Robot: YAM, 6 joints.
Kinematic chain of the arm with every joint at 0, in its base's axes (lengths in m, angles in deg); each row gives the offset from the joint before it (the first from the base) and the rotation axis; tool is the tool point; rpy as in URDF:
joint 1: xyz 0 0 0.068 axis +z
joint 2: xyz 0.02 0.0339 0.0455 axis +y
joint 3: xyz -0.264 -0.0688 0 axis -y
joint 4: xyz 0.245 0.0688 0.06 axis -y
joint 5: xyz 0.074 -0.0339 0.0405 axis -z
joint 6: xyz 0.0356 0 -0.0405 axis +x
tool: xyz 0 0 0 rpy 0 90 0
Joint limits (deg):
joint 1: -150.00..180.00
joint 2: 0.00..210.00
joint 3: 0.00..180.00
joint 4: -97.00..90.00
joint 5: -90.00..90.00
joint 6: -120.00..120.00
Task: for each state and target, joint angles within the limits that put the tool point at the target. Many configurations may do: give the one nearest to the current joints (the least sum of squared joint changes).
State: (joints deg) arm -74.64 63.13 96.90 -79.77 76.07 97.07
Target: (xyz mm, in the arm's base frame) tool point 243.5 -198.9 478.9
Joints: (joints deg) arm -33.06 94.68 117.80 -58.45 72.08 97.07
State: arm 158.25 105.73 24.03 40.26 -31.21 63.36
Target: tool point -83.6 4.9 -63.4
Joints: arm 165.04 148.58 12.42 30.70 -28.23 63.36
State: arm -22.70 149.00 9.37 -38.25 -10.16 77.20
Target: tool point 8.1 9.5 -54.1
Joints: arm -19.45 171.88 25.44 -23.14 -19.11 77.20
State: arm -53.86 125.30 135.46 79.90 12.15 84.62
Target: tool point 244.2 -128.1 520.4
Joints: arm -26.24 88.84 82.97 90.00 11.23 84.62
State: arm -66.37 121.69 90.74 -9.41 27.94 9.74
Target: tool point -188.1 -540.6 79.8
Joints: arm -107.62 151.78 115.03 2.24 26.01 9.74
